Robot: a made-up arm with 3 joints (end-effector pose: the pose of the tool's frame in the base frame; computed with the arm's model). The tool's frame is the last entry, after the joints. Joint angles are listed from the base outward.
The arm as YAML. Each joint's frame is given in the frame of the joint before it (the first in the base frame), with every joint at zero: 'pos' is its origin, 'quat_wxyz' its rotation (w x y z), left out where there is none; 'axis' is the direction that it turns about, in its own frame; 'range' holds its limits. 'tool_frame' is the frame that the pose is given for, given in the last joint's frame.
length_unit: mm
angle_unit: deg
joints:
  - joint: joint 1
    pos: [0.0, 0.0, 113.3]
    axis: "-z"
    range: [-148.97, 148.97]
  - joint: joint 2
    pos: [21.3, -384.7, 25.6]
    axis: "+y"
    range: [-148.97, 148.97]
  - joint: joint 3
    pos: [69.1, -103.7, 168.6]
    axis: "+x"
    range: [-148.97, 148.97]
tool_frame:
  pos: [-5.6, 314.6, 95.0]
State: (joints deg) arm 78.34 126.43 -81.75
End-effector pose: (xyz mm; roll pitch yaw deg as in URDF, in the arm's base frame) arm -366.3 47.2 164.5 98.25 53.57 101.66
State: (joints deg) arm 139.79 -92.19 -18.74
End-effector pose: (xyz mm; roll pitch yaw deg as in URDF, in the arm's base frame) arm 2.5 211.6 196.3 161.26 -87.81 40.21
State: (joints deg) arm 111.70 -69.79 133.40
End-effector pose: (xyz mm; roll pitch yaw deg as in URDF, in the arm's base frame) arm -619.6 535.3 313.2 133.40 -69.79 -111.70
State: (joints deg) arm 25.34 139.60 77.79
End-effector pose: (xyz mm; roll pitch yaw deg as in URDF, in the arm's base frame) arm 45.9 -591.2 -280.1 -102.21 40.40 154.66
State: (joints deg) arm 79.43 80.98 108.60
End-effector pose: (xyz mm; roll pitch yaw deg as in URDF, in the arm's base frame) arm -582.5 -579.0 144.6 108.60 80.98 -79.43
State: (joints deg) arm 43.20 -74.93 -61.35
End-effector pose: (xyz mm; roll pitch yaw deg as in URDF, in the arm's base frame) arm -102.9 -252.1 184.1 -61.35 -74.93 -43.20
